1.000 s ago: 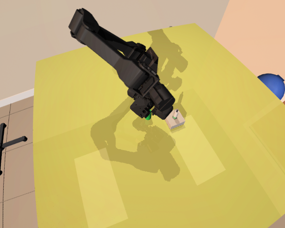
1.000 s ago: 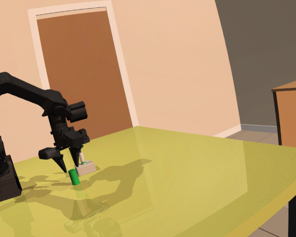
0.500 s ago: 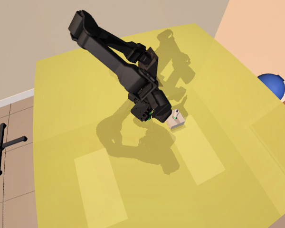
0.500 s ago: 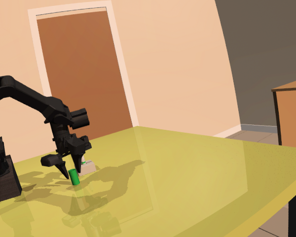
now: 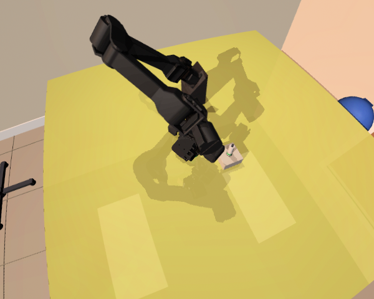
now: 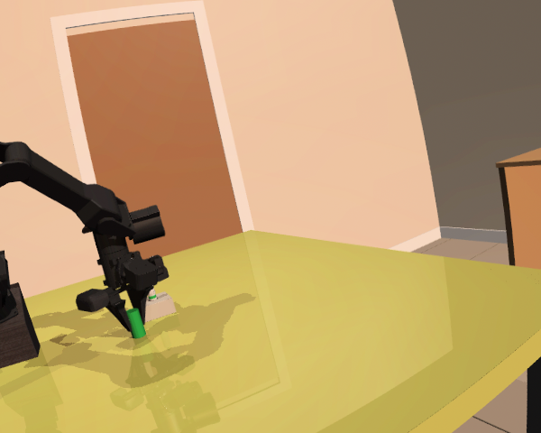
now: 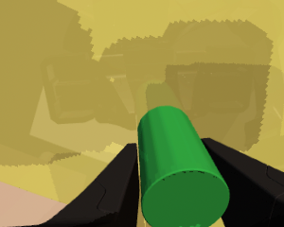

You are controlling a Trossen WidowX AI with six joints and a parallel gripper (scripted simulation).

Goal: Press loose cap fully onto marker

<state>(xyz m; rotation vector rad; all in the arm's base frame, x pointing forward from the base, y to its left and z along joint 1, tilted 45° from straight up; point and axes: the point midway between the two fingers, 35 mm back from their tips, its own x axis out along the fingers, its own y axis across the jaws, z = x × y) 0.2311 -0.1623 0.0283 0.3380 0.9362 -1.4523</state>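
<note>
My gripper tip is 90 mm to the right of the marker, 70 mm short of it and 50 mm below it. Also, from my gripper tip: green cap: 10 mm above; then holder block: 90 mm to the left, 70 mm ahead.
</note>
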